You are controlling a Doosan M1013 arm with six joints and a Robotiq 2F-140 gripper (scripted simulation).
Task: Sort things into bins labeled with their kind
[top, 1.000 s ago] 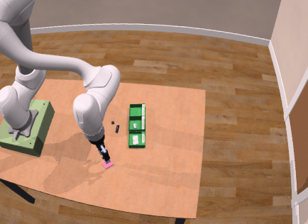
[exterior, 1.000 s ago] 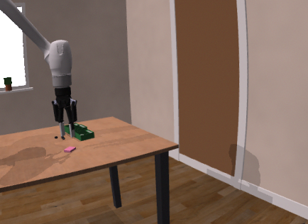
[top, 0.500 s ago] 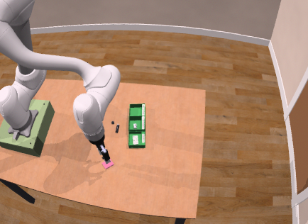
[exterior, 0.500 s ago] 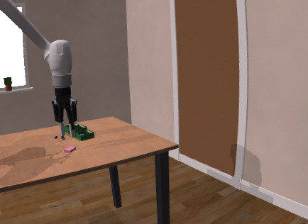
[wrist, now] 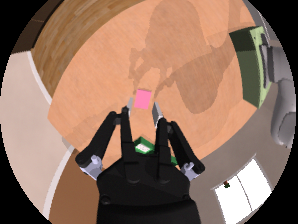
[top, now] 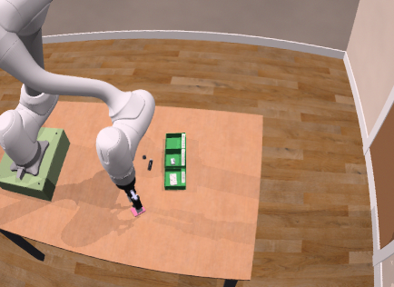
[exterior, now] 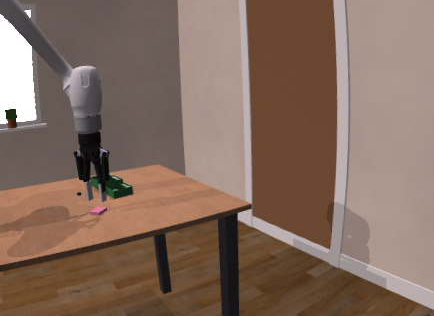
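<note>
Now: the pink block 7 cm below my hand. The rest, counted from my hand: white thing (16 cm to the left, 11 cm ahead, 6 cm below); then black bar (21 cm to the left, 7 cm below, 1 cm ahead); then small dark piece (25 cm to the left, 7 cm below, 3 cm behind).
</note>
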